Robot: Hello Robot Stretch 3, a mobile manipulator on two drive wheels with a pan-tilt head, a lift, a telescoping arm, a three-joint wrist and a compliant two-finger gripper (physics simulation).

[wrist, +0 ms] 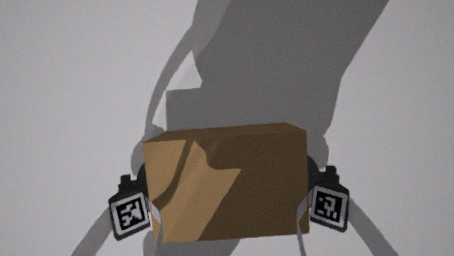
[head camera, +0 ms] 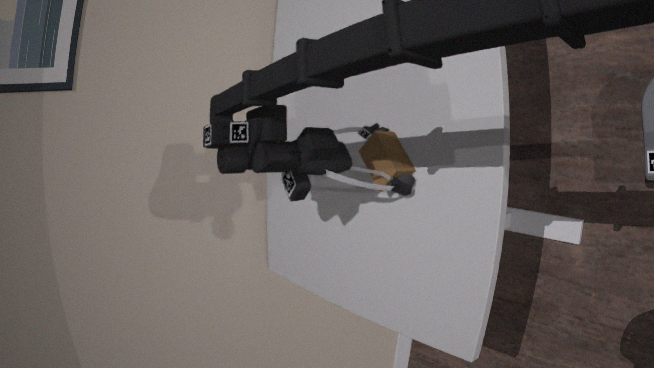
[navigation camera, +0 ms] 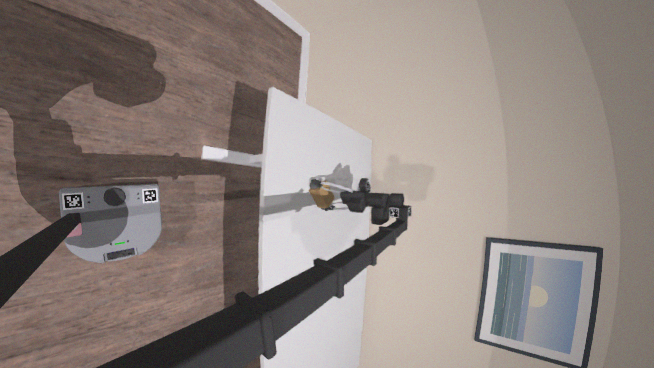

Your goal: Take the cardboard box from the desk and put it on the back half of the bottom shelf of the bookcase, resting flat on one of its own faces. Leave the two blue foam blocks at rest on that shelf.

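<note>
The cardboard box is brown and sits on the white desk, below my wrist. My gripper is shut on the box, with one fingertip against each of two opposite sides. In the wrist view the broad, partly shaded face is toward the camera, and the fingertips are partly hidden behind the box's side edges. The bookcase, its bottom shelf and the two blue foam blocks do not show in these views.
My arm stretches over the desk. A beige wall stands behind the desk, with a framed picture. A desk leg shows past the front edge. My grey base stands on the wooden floor.
</note>
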